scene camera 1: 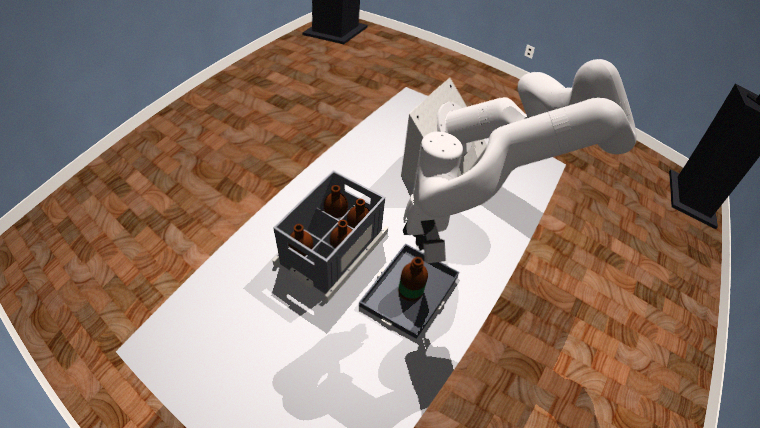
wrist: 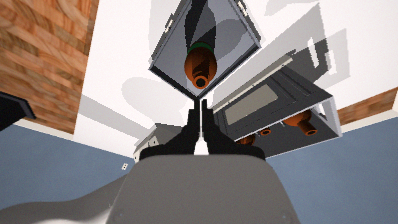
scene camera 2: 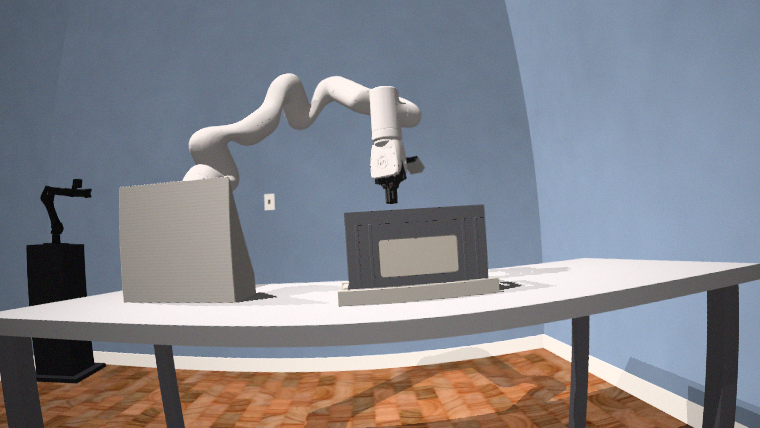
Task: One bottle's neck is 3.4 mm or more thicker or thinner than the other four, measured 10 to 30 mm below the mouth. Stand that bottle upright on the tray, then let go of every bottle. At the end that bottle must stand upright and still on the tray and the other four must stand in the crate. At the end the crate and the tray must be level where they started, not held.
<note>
In view: my gripper [scene camera 2: 391, 203], a dark grey crate [scene camera 2: 390, 248], a dark tray [scene camera 1: 383, 296] and a cream strip [wrist: 285, 59].
The dark grey crate is seen too in scene camera 1 [scene camera 1: 325, 271] and in the wrist view [wrist: 285, 93]. My gripper is seen too in scene camera 1 [scene camera 1: 421, 245] and in the wrist view [wrist: 200, 107].
</note>
